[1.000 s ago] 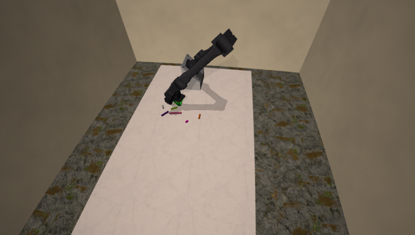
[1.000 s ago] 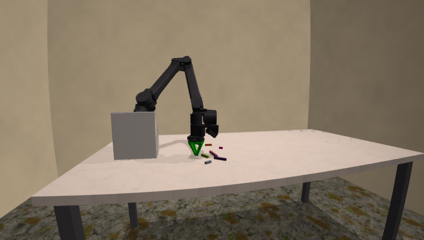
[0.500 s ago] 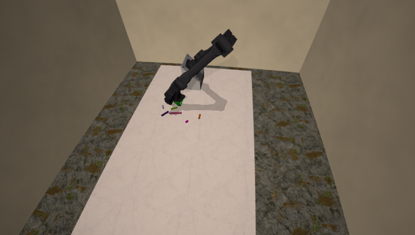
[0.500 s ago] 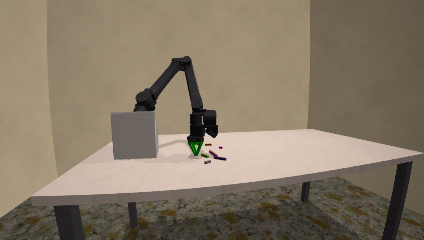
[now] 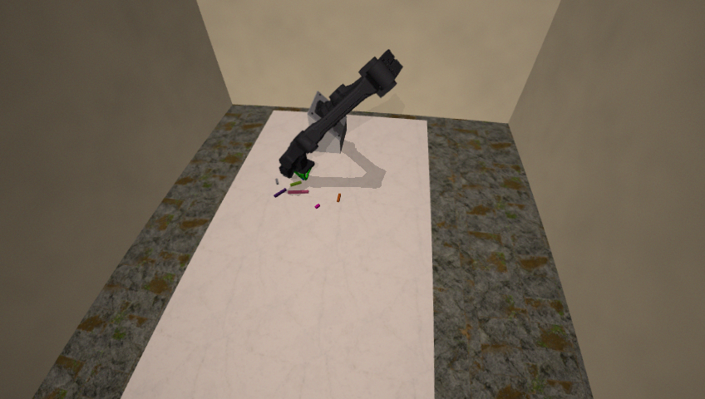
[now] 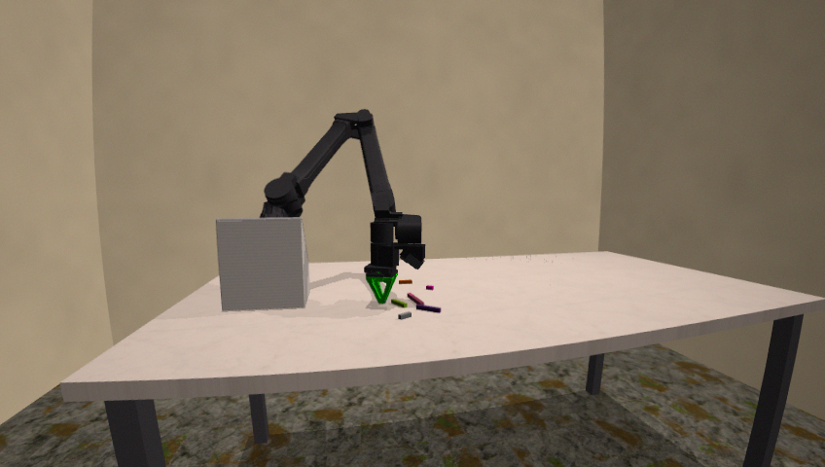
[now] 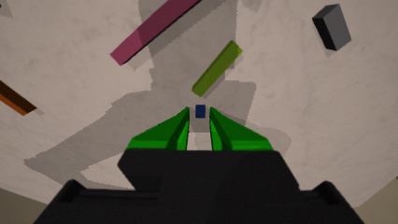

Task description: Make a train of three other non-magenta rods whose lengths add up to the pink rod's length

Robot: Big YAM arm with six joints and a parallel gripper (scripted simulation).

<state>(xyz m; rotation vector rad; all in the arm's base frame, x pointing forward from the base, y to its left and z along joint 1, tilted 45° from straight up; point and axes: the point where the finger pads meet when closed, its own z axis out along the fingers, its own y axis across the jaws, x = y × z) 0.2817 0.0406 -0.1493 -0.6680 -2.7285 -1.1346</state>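
The blue rod lies right at my hand. The rest, counted from my hand: pink rod: 8 cm ahead, 1 cm to the right; grey rod: 3 cm ahead, 12 cm to the right; lime rod: 4 cm ahead, 3 cm to the right.
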